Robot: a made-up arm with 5 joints.
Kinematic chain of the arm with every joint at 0, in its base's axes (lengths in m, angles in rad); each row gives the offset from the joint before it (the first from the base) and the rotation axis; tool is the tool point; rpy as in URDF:
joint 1: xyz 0.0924 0 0.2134 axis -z
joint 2: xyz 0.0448 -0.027 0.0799 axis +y
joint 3: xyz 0.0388 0 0.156 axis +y
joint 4: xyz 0.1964 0 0.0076 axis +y
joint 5: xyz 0.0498 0.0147 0 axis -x
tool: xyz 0 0 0 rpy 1.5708 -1.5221 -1.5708
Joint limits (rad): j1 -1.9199..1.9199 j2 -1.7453..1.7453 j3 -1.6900..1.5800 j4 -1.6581..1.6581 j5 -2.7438..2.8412
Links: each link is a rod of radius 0.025 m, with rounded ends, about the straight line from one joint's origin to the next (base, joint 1, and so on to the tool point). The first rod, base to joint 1, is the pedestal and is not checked.
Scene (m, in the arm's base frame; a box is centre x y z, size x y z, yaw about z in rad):
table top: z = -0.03
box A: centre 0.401 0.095 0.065 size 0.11 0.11 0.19 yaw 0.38
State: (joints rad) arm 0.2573 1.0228 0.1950 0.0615 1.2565
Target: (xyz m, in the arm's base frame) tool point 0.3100 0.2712 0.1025
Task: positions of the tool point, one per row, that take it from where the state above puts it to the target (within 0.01 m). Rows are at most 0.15 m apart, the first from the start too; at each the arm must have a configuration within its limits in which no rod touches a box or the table.
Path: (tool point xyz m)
1: 0.4402 -0.0175 0.1817
2: 0.4695 0.0747 0.2708
3: 0.4461 0.1658 0.3700
4: 0.3762 0.2288 0.4685
5: 0.3889 0.2685 0.3775
6: 0.3798 0.2907 0.2810
7: 0.3519 0.2919 0.1868
8: 0.3100 0.2712 0.1025

